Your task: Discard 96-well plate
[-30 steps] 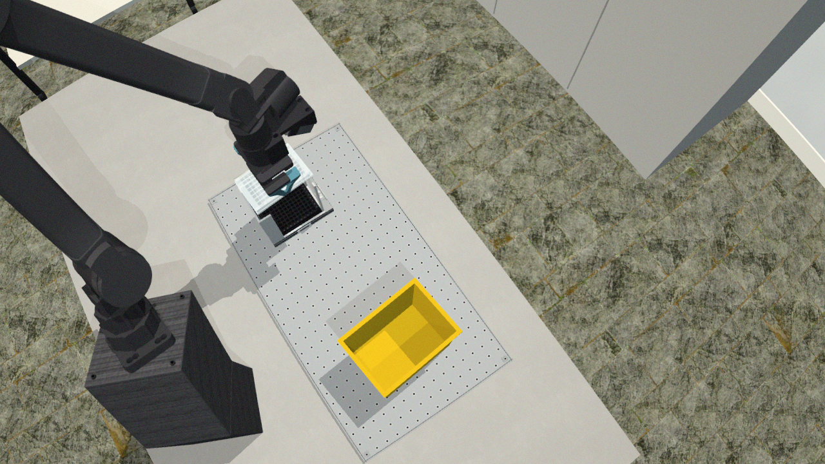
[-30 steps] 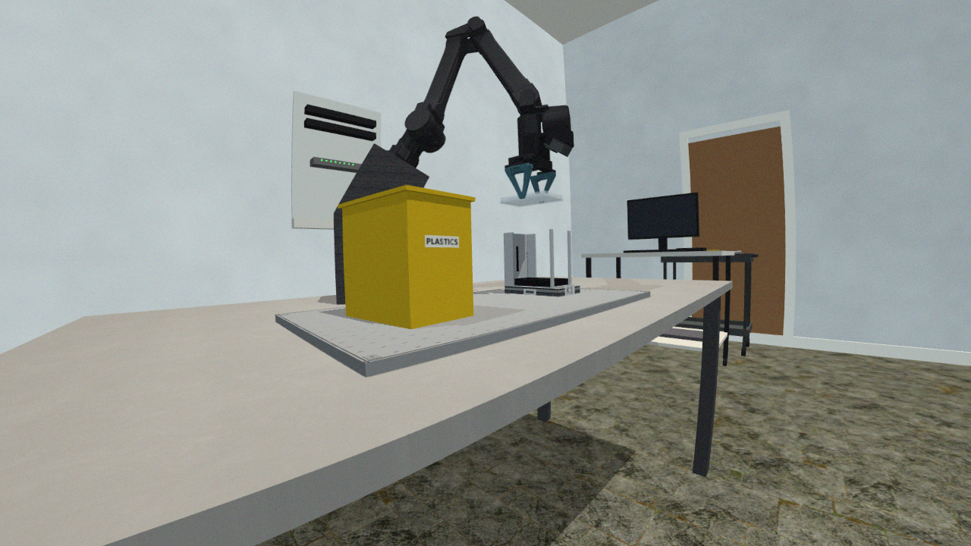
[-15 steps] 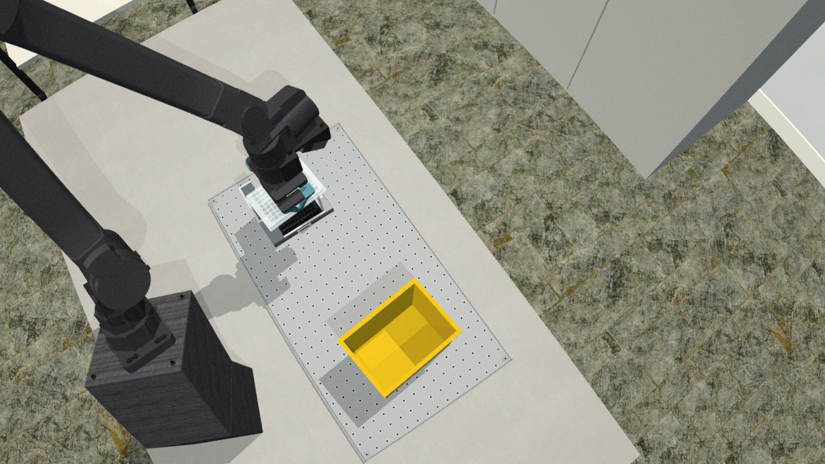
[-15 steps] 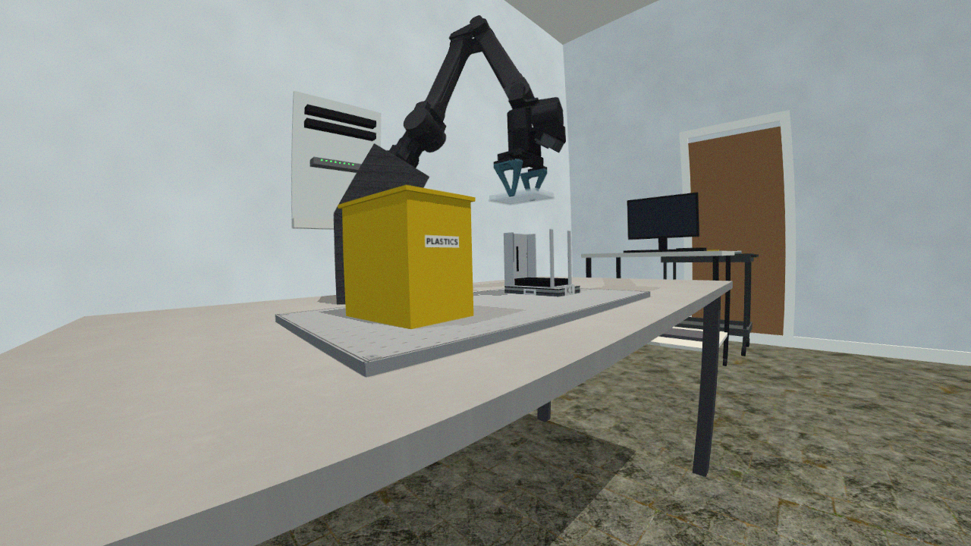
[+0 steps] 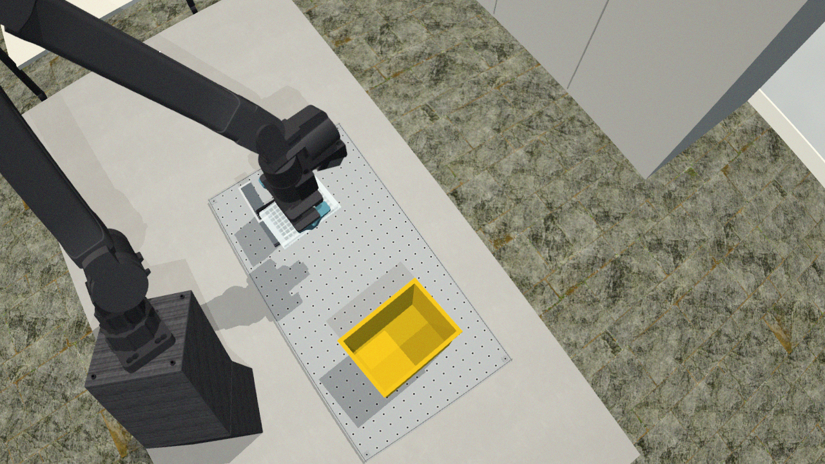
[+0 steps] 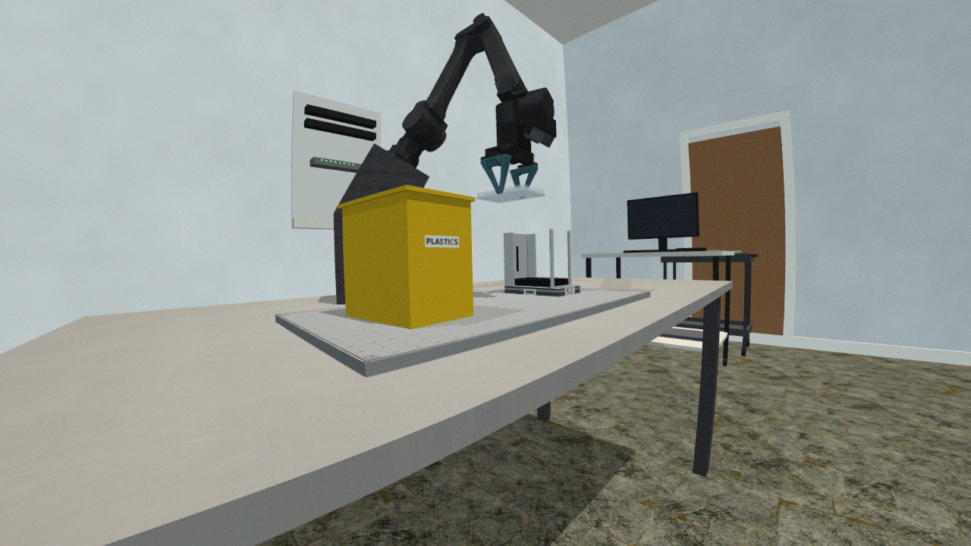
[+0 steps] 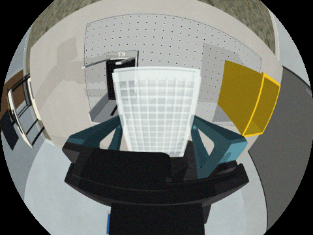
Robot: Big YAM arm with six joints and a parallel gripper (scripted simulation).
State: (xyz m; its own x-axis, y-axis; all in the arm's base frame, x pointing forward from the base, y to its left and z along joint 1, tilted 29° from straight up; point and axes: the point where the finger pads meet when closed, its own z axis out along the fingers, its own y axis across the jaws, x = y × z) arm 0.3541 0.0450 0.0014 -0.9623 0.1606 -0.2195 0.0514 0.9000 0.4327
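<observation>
My gripper is now 29 cm to the left of the yellow plastics bin W1, 14 cm above it and 2 cm past it. Also, from my hand: black plate 20 cm below, 11 cm to the left; then white 96-well plate 1 cm below.
</observation>
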